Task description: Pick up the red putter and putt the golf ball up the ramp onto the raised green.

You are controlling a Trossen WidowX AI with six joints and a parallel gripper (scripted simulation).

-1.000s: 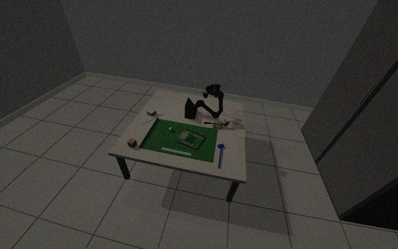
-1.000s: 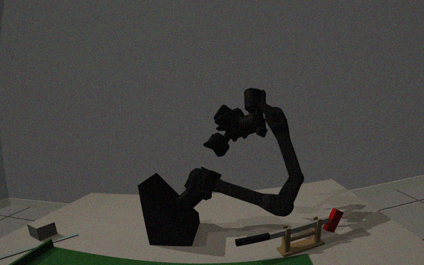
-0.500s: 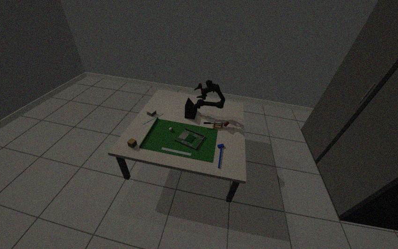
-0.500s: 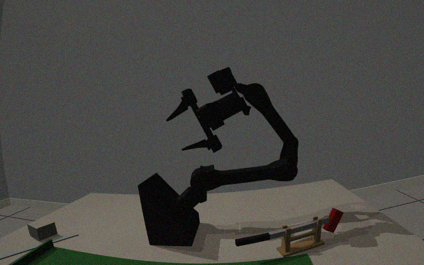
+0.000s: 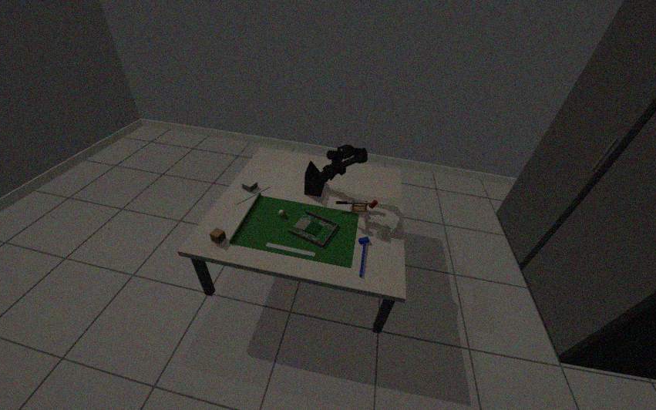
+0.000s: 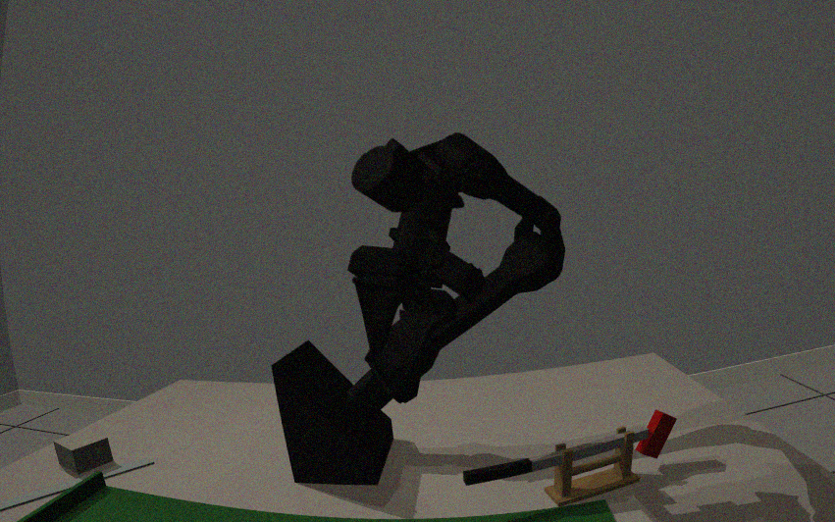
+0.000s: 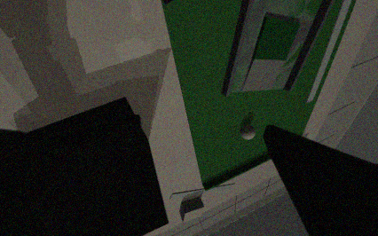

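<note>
My gripper tip is 30 mm past the red putter, 220 mm to the right of it and 150 mm above it. Round my gripper tip: wooden stand 30 mm behind, 240 mm to the left, 170 mm below; green mat 290 mm ahead, 100 mm to the right, 200 mm below; white golf ball 220 mm ahead, 250 mm to the right, 180 mm below.
</note>
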